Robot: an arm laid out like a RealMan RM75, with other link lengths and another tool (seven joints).
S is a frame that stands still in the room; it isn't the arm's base.
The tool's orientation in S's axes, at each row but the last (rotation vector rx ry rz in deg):
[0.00, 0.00, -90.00]
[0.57, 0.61, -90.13]
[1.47, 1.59, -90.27]
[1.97, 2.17, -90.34]
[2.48, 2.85, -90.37]
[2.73, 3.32, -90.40]
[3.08, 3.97, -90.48]
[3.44, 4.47, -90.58]
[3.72, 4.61, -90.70]
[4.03, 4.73, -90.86]
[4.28, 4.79, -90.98]
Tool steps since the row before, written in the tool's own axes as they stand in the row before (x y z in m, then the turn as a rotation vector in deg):
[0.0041, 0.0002, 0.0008, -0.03, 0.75, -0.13]
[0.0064, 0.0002, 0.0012, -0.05, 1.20, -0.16]
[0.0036, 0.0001, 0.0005, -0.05, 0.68, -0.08]
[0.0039, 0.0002, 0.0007, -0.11, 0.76, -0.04]
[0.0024, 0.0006, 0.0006, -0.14, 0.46, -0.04]
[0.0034, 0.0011, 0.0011, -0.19, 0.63, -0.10]
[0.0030, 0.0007, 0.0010, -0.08, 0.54, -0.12]
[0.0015, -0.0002, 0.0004, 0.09, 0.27, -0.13]
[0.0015, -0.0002, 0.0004, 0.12, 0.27, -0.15]
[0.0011, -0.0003, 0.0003, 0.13, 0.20, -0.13]
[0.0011, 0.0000, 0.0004, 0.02, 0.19, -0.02]
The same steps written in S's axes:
[0.0002, -0.0041, 0.0008, 0.75, 0.03, -0.13]
[0.0002, -0.0064, 0.0011, 1.20, 0.05, -0.16]
[0.0001, -0.0036, 0.0004, 0.68, 0.05, -0.08]
[0.0002, -0.0039, 0.0005, 0.76, 0.11, -0.04]
[0.0006, -0.0024, 0.0005, 0.46, 0.14, -0.03]
[0.0011, -0.0035, 0.0009, 0.63, 0.19, -0.09]
[0.0007, -0.0031, 0.0008, 0.54, 0.08, -0.12]
[-0.0002, -0.0015, 0.0003, 0.27, -0.08, -0.14]
[-0.0002, -0.0015, 0.0003, 0.27, -0.11, -0.16]
[-0.0003, -0.0011, 0.0002, 0.20, -0.12, -0.14]
[0.0000, -0.0011, 0.0003, 0.19, -0.02, -0.02]

